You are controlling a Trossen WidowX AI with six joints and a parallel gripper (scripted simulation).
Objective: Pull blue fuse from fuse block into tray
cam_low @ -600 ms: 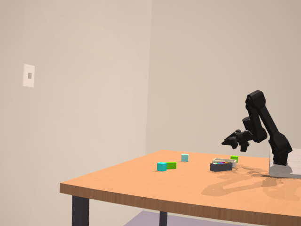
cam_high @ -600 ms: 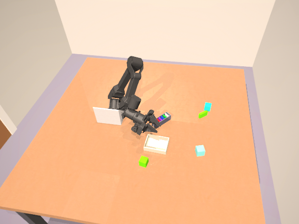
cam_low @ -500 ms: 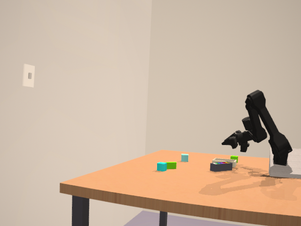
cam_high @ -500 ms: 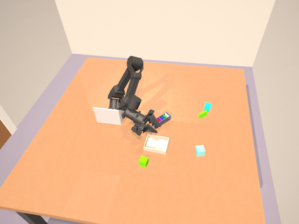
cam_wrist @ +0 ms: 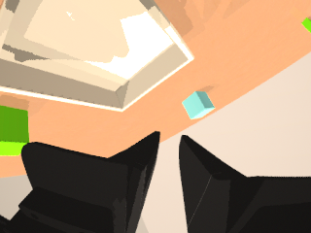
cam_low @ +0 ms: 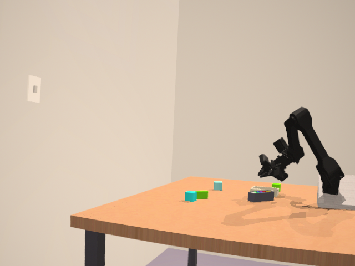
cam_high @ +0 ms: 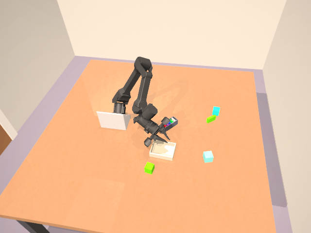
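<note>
The blue fuse lies 18 cm to the left of my gripper tip, 7 cm below it and 4 cm behind it. Round my gripper tip: white tray (9 cm below, 3 cm behind, 1 cm to the right); then pale cyan cube (22 cm ahead, 7 cm below); then green cube (14 cm to the right, 7 cm below, 7 cm behind).
</note>
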